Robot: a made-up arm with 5 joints. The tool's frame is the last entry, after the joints. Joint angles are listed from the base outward.
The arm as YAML. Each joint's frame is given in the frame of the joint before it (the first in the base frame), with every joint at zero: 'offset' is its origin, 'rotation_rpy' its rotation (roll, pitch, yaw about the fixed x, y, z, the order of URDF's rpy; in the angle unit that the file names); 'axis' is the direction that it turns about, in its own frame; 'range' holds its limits. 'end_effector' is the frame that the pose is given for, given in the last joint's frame.
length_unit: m
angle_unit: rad
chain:
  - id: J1
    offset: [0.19, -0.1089, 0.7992]
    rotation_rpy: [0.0, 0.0, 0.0]
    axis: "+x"
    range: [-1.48, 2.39]
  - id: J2
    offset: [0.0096, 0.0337, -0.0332]
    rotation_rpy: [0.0, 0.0, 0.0]
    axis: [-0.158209, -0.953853, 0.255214]
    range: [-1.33, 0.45]
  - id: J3
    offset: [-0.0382, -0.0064, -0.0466]
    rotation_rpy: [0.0, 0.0, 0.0]
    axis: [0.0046, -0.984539, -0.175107]
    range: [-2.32, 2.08]
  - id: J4
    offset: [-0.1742, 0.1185, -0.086]
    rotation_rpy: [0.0, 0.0, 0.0]
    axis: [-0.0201, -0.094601, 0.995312]
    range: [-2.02, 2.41]
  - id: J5
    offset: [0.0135, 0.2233, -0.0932]
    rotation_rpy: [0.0, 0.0, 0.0]
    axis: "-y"
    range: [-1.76, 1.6]
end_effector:
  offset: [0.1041, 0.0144, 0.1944]
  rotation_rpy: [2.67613, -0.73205, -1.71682]
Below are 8 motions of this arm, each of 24 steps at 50 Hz.
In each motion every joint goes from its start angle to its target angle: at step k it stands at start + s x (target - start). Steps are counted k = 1, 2, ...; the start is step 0. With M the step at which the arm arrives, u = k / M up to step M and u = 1 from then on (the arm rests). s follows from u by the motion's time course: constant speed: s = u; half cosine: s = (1 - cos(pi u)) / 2; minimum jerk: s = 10 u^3 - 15 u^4 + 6 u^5.
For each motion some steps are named. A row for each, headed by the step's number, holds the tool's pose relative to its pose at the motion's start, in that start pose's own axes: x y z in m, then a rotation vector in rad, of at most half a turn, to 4 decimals.
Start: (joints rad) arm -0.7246 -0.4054 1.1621 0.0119 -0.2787
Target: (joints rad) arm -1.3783 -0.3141 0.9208 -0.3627 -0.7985
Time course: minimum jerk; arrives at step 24
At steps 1, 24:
1: -0.0001 -0.0001 0.0001 -0.0002 0.0004 0.0000
24: -0.0078 -0.2328 0.1988 -0.3807 0.4965 0.1007

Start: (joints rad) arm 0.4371 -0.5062 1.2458 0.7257 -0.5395
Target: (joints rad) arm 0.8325 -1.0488 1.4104 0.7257 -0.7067
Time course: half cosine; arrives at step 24
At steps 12, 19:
12: 0.0738 -0.0162 -0.0776 -0.2270 -0.1154 -0.2370
19: 0.1336 -0.0309 -0.1223 -0.3742 -0.1913 -0.4543

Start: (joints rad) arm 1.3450 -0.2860 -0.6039 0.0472 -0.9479
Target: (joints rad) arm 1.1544 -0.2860 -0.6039 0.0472 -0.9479
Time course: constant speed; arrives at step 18
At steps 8, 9, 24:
8: 0.0156 -0.0323 -0.0106 -0.0598 -0.0427 0.0422
9: 0.0177 -0.0363 -0.0117 -0.0672 -0.0481 0.0474
24: 0.0376 -0.0724 -0.0201 -0.1345 -0.0961 0.0949

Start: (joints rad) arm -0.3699 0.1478 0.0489 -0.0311 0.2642
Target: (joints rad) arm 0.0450 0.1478 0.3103 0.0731 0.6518
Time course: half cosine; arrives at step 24
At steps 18, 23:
18: 0.0594 0.0738 -0.0717 0.2527 -0.5426 0.2721
23: 0.0657 0.0837 -0.0809 0.2852 -0.6274 0.3337

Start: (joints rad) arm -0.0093 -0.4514 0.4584 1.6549 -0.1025
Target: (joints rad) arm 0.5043 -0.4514 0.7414 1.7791 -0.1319
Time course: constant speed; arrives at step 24
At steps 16, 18, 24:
16: 0.0317 -0.0184 -0.0370 0.2099 -0.0092 0.2594
18: 0.0372 -0.0216 -0.0421 0.2316 -0.0109 0.2940
24: 0.0561 -0.0315 -0.0578 0.2901 -0.0173 0.4000

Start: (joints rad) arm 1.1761 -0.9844 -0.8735 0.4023 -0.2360
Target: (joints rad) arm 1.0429 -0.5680 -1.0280 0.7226 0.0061
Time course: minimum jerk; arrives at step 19
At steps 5, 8, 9, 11, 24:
5: -0.0062 0.0025 0.0066 0.0544 0.0132 0.0338
8: -0.0191 0.0052 0.0223 0.1607 0.0435 0.0989
9: -0.0245 0.0054 0.0296 0.2028 0.0573 0.1243
11: -0.0353 0.0041 0.0459 0.2858 0.0877 0.1733
24: -0.0535 -0.0037 0.0799 0.4290 0.1513 0.2536

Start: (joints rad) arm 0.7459 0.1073 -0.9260 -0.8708 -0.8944
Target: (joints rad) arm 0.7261 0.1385 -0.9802 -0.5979 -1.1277
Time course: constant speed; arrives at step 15
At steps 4, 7, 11, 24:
4: -0.0240 -0.0026 0.0043 -0.0119 0.0875 -0.0173
7: -0.0421 -0.0050 0.0090 -0.0228 0.1535 -0.0280
11: -0.0660 -0.0087 0.0172 -0.0397 0.2420 -0.0393
24: -0.0895 -0.0131 0.0276 -0.0595 0.3307 -0.0472

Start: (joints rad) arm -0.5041 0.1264 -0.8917 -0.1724 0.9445
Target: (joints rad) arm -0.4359 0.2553 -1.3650 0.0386 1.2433
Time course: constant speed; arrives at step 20
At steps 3, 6, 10, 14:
3: 0.0203 0.0093 -0.0062 0.0194 -0.0166 -0.0444
6: 0.0415 0.0167 -0.0126 0.0366 -0.0357 -0.0882
10: 0.0709 0.0237 -0.0215 0.0560 -0.0647 -0.1454
14: 0.1014 0.0271 -0.0307 0.0710 -0.0976 -0.2011

